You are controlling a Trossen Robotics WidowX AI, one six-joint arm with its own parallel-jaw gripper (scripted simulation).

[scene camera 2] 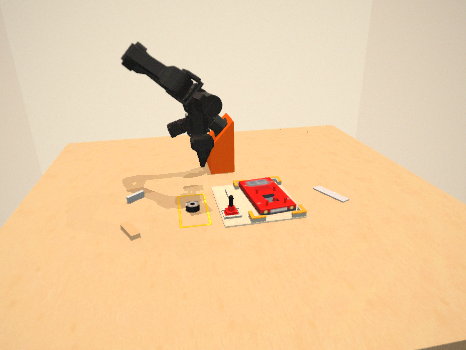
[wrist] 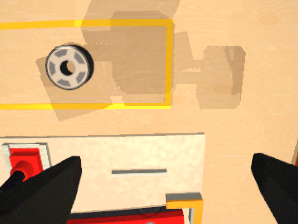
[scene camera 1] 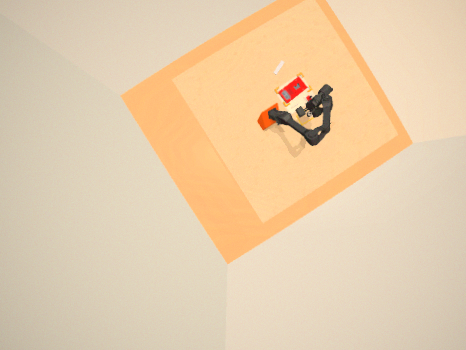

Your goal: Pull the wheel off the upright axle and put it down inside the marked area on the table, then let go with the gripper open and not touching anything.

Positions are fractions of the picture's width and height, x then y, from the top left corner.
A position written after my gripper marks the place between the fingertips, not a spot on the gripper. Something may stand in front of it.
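Observation:
Nothing is held by my gripper (scene camera 2: 0.43, 0.46), (wrist: 0.56, 0.73), which is open.

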